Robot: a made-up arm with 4 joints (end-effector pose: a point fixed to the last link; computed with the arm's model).
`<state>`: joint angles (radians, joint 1 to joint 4).
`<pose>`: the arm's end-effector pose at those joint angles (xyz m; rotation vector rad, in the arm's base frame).
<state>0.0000 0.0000 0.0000 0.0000</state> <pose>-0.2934 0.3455 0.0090 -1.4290 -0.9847 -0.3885</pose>
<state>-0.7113 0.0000 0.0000 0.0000</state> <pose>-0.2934 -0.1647 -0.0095 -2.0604 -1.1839 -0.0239</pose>
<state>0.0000 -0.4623 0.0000 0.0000</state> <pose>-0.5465 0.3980 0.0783 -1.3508 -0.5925 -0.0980</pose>
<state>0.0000 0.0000 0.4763 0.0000</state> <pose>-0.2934 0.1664 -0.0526 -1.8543 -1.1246 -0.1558</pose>
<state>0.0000 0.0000 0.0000 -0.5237</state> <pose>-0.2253 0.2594 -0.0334 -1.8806 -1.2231 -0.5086</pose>
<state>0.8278 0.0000 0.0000 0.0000</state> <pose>-0.2934 0.7539 0.4345 -0.6751 -0.6911 -0.6970</pose>
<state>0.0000 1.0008 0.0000 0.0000</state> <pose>0.1955 0.2425 0.2626 -1.4155 -1.8372 -1.0707</pose>
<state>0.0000 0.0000 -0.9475 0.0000</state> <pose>-0.2934 0.5298 0.3256 -0.5652 -0.6440 -0.7324</pose>
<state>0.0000 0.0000 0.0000 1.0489</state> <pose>-0.3920 0.3885 0.2097 -0.5372 -0.4845 -0.1502</pose>
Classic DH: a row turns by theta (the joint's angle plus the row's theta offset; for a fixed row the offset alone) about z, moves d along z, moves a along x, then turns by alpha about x. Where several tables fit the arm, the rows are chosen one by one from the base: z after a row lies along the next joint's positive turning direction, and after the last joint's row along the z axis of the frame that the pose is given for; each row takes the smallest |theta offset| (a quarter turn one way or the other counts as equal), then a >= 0, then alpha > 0; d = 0 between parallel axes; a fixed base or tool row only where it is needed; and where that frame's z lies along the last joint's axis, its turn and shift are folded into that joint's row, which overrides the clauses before.
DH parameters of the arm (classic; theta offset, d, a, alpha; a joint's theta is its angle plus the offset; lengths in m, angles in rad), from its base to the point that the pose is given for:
base (fixed): 1.5708 0.6866 0.0654 1.5708
joint 1: -1.5662 -0.3334 0.0952 1.7763
joint 2: 0 -0.0633 0.2446 1.3652
joint 3: -0.5255 -0.0837 0.1785 2.523
joint 4: -0.652 -0.0636 0.1492 -1.4162
tool (fixed): -2.1078 0.1736 0 0

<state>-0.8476 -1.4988 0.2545 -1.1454</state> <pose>-0.8951 -0.0777 0.3800 -2.4356 -0.5309 1.4025</pose>
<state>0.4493 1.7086 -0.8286 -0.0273</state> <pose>0.0772 0.4521 0.7624 -0.1120 -2.0507 -1.6149</pose>
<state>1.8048 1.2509 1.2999 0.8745</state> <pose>0.1541 0.3984 0.6145 -0.7740 -0.0752 -1.3688</pose>
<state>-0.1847 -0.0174 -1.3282 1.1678</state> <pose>-0.3965 0.2720 0.5253 0.6877 -0.2796 -0.3475</pose>
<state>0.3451 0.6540 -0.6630 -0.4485</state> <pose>0.0335 0.5492 0.3859 -0.8777 -1.2065 -1.3540</pose>
